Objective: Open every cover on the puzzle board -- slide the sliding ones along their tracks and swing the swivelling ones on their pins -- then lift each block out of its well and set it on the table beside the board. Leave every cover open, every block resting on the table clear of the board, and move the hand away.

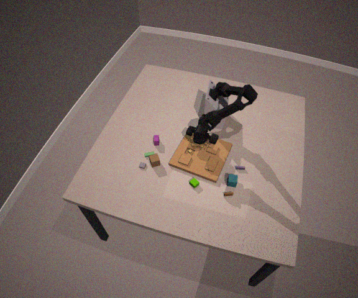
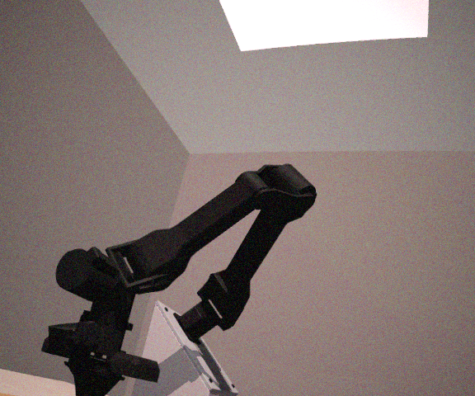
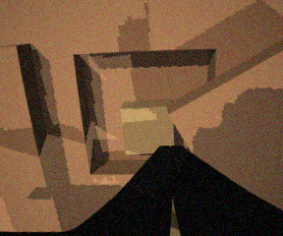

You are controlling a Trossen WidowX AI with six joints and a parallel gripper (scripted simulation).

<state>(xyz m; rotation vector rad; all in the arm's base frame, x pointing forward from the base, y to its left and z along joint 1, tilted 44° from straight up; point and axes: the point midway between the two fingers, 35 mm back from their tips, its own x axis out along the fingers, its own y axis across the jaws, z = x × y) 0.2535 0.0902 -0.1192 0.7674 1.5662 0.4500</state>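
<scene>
My gripper tip is 60 mm short of the tan puzzle board and 10 mm to the right of it. The rest, counted from my gripper tip: magenta block (30 mm ahead, 280 mm to the right); bright green cube (280 mm ahead, 10 mm to the left, 10 mm below); purple object (120 mm ahead, 250 mm to the left, 10 mm below).
</scene>
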